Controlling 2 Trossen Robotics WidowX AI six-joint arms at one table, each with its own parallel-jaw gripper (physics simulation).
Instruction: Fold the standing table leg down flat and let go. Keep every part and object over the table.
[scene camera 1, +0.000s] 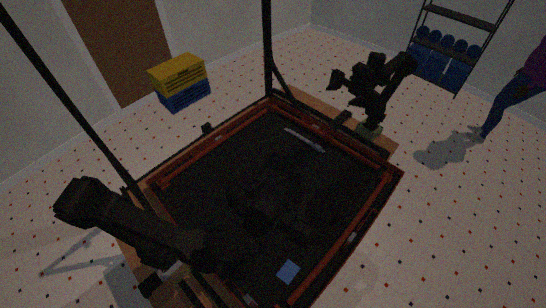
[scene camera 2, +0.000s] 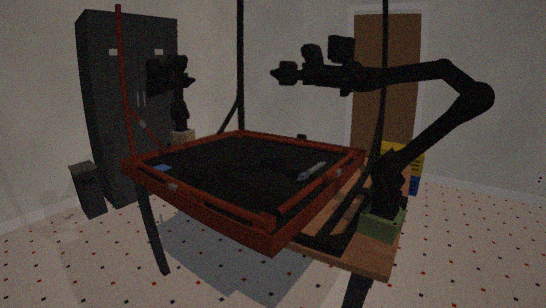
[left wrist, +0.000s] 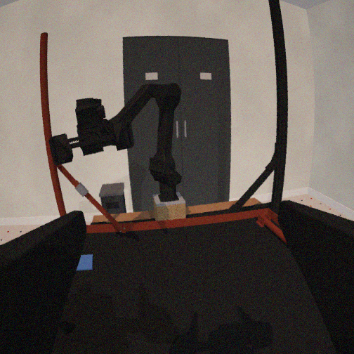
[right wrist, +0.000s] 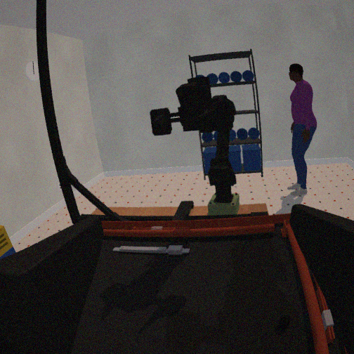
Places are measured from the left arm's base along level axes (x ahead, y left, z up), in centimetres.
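Pixels of known places: left gripper, fingertip midpoint: (scene camera 1: 337, 96); right gripper, fingertip midpoint: (scene camera 1: 287, 184) (scene camera 2: 187, 81); left arm's base, link origin: (scene camera 1: 370, 125) (scene camera 2: 384, 211); right arm's base, link origin: (scene camera 1: 166, 258) (scene camera 2: 181, 130).
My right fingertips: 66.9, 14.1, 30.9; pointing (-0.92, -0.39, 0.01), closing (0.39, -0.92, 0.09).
Ahead of a thing's pixels: the offset from my right fingertips to its top centre, as dx, dy, dz. "spot": to the spot under its first point.
The red standing leg {spot: +16.5, +20.7, +4.9} (scene camera 2: 119, 75) (left wrist: 45, 90) is upright at a corner of the red-framed tabletop (scene camera 2: 220, 220) (scene camera 1: 345, 240), with a slanted red brace {spot: +21.1, +9.2, -19.5} (scene camera 2: 150, 131) (left wrist: 95, 202) at its foot. It does not show in scene camera 1 or the right wrist view. My right gripper (scene camera 2: 174, 77) (left wrist: 94, 146) (right wrist: 199, 221) is open and empty above the table. It overlaps the leg in the left wrist view; contact cannot be told. My left gripper (scene camera 1: 345, 91) (scene camera 2: 275, 73) (left wrist: 183, 217) (right wrist: 175, 121) is open and empty, raised near the opposite side, well away from the leg.
Folded red legs (scene camera 1: 215, 137) (scene camera 2: 320, 180) (right wrist: 310, 295) lie along the frame. A pale tool {-34.8, -28.5, -30.9} (scene camera 1: 304, 140) (scene camera 2: 311, 171) (right wrist: 150, 249) and a blue square {spot: +6.7, +10.9, -31.4} (scene camera 1: 288, 271) (scene camera 2: 161, 168) (left wrist: 85, 262) lie on the tabletop. Tall black posts (scene camera 1: 267, 50) (scene camera 2: 240, 65) (left wrist: 281, 100) rise beside the table.
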